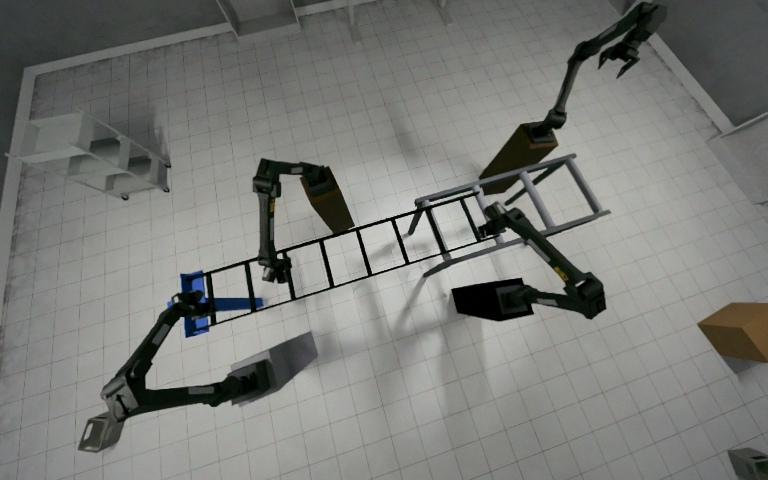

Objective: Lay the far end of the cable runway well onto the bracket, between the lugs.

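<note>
The black, ladder-like cable runway (326, 263) runs from lower left to upper right. Its left end overlaps the right edge of the blue bracket (232, 303), between the bracket's two raised ends; whether it touches cannot be told. The lower-left arm's gripper (199, 309) is over the bracket at that end. The upper-middle arm's gripper (275, 276) is by the runway's second and third rungs from the left. The lower-right arm's gripper (484, 231) is at the right end. Whether these three hold the runway is too small to tell. The upper-right arm's gripper (610, 70) is open, away from the runway.
A grey ladder-like frame on legs (583, 185) stands under the runway's right part. Arm pedestals (331, 208) (294, 356) (475, 300) (512, 158) stand on both sides. A white wheeled shelf cart (73, 148) is at the left, a brown box (736, 331) at the right edge.
</note>
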